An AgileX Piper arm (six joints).
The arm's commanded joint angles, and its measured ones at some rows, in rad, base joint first. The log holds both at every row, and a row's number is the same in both.
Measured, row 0: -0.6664, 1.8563, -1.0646, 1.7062, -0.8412, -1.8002
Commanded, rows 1 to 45: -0.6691, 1.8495, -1.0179, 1.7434, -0.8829, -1.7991; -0.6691, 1.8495, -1.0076, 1.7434, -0.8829, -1.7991; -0.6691, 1.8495, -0.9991, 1.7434, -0.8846, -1.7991; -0.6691, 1.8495, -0.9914, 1.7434, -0.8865, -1.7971; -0.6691, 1.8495, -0.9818, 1.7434, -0.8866, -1.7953; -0.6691, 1.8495, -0.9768, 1.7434, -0.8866, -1.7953; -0.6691, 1.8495, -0.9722, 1.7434, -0.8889, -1.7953; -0.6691, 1.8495, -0.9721, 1.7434, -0.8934, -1.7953; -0.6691, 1.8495, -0.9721, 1.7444, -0.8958, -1.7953; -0.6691, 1.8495, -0.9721, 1.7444, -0.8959, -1.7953; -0.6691, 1.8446, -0.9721, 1.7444, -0.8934, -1.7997; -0.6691, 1.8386, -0.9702, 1.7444, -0.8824, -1.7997; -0.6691, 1.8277, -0.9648, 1.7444, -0.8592, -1.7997; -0.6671, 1.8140, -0.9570, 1.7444, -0.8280, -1.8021; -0.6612, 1.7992, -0.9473, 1.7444, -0.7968, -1.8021; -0.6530, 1.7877, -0.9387, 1.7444, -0.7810, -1.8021; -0.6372, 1.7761, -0.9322, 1.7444, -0.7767, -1.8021; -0.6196, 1.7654, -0.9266, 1.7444, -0.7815, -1.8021; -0.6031, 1.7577, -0.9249, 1.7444, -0.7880, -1.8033; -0.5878, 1.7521, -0.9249, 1.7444, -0.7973, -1.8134; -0.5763, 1.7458, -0.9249, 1.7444, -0.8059, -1.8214; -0.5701, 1.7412, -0.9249, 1.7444, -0.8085, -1.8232; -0.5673, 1.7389, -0.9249, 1.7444, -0.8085, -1.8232; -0.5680, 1.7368, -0.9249, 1.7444, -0.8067, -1.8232; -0.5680, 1.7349, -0.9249, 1.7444, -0.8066, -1.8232; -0.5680, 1.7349, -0.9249, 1.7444, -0.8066, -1.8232; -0.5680, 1.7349, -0.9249, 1.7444, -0.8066, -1.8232; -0.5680, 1.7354, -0.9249, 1.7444, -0.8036, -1.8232; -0.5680, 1.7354, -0.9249, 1.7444, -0.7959, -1.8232; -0.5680, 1.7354, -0.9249, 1.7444, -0.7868, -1.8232; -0.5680, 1.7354, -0.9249, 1.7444, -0.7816, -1.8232; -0.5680, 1.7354, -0.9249, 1.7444, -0.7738, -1.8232; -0.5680, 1.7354, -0.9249, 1.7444, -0.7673, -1.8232; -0.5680, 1.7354, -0.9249, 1.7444, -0.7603, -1.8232; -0.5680, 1.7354, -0.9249, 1.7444, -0.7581, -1.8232; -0.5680, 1.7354, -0.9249, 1.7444, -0.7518, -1.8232; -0.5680, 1.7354, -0.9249, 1.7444, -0.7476, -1.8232; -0.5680, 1.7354, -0.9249, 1.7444, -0.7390, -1.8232; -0.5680, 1.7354, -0.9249, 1.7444, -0.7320, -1.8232; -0.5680, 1.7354, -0.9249, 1.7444, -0.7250, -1.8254; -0.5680, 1.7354, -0.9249, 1.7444, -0.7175, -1.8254; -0.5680, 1.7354, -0.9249, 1.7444, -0.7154, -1.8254; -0.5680, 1.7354, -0.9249, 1.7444, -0.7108, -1.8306; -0.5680, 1.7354, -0.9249, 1.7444, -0.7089, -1.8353; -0.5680, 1.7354, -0.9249, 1.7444, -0.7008, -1.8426
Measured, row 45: -0.5707, 1.7459, -0.9290, 1.7475, -0.7239, -1.8228
